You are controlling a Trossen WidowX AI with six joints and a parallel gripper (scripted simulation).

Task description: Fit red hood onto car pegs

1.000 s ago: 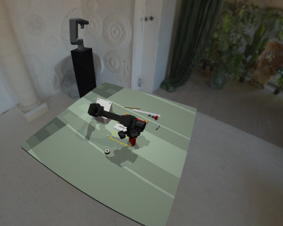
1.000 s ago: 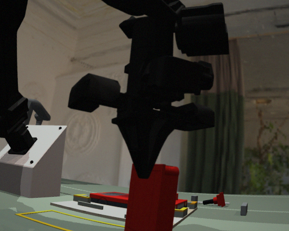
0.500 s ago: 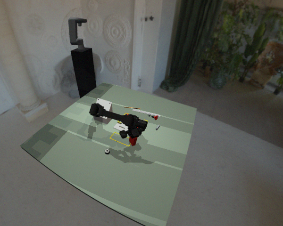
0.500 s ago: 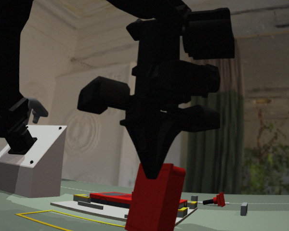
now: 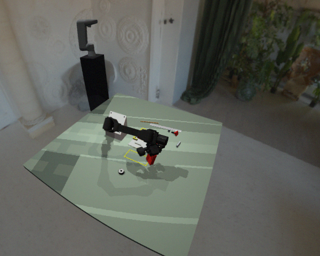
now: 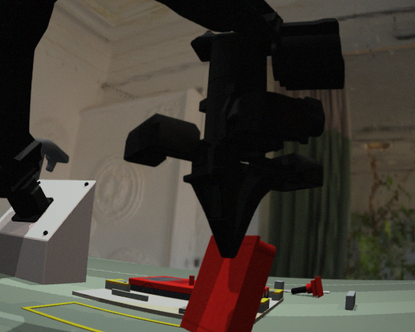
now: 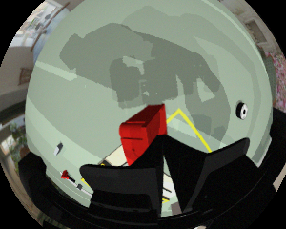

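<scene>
Right now my gripper tip is 10 mm to the right of the red hood and 30 mm above it. Round my gripper tip: wheel (160 mm behind, 160 mm to the right, 70 mm below); then grey engine block (60 mm behind, 240 mm to the left, 50 mm below); then jig plate (90 mm behind, 210 mm to the left, 70 mm below).
</scene>
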